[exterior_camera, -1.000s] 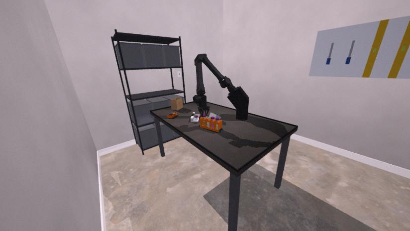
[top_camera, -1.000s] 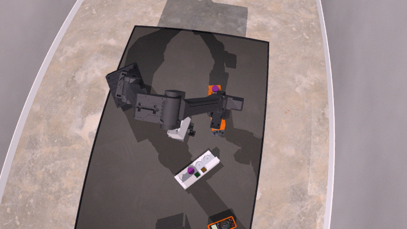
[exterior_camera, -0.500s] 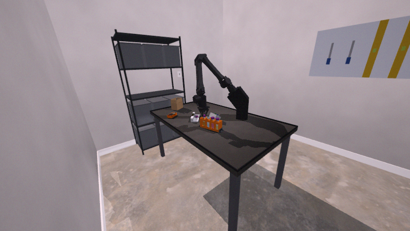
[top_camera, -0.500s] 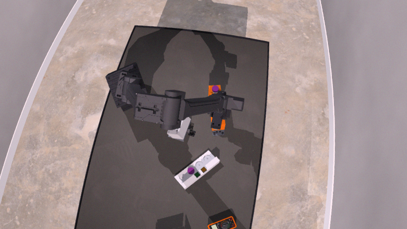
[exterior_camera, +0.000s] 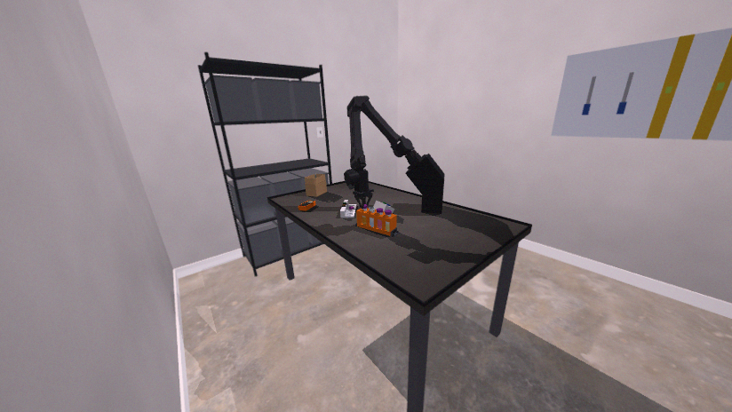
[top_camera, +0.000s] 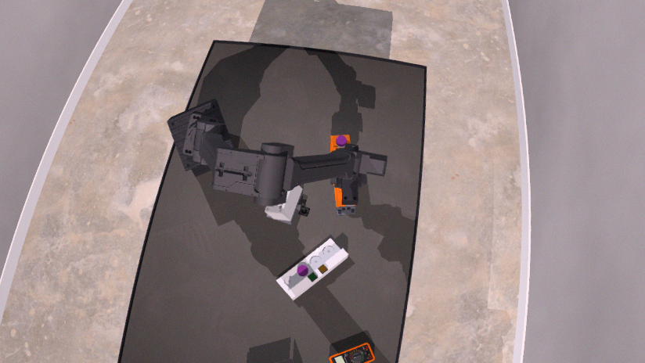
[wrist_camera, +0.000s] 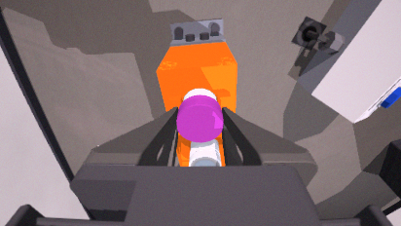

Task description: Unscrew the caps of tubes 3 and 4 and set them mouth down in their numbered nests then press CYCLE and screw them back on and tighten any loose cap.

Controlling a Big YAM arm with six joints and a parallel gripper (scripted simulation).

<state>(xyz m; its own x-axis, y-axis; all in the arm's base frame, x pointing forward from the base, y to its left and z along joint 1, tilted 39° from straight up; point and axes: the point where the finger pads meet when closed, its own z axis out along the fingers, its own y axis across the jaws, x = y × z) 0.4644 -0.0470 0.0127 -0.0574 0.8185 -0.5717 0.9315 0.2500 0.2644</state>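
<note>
Right now my hand is right at the cap. Round my hand: green key 220 mm behind, 50 mm to the right, 50 mm below; blue key 210 mm behind, 50 mm below; key housing 200 mm behind, 30 mm to the right, 60 mm below.
</note>
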